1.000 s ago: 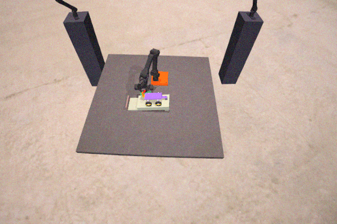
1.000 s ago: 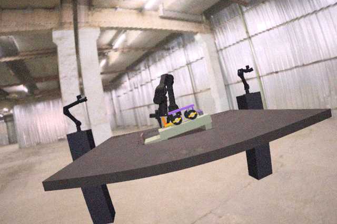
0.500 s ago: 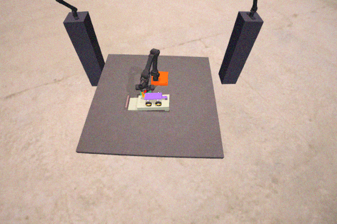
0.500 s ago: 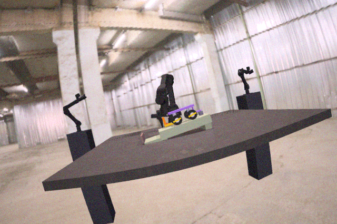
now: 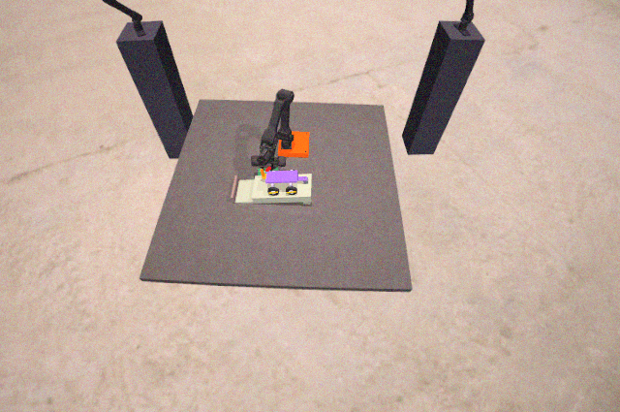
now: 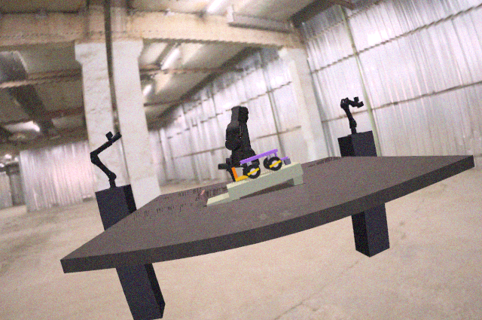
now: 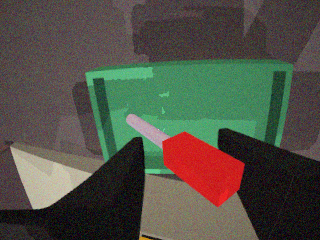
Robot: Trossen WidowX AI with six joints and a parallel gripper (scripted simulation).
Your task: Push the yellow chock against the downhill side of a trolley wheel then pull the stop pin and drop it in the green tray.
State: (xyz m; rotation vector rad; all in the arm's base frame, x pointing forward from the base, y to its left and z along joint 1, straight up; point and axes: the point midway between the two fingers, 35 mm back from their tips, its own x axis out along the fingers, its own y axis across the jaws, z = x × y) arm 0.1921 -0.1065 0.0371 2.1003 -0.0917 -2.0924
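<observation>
The red-headed stop pin is 10 mm to the right of my gripper tip. Round my gripper tip: yellow chock: 70 mm ahead, 40 mm above, 10 mm to the left; purple trolley: 130 mm ahead, 90 mm to the left, 80 mm above; brown bar: 170 mm to the right, 110 mm ahead, 10 mm below.
</observation>
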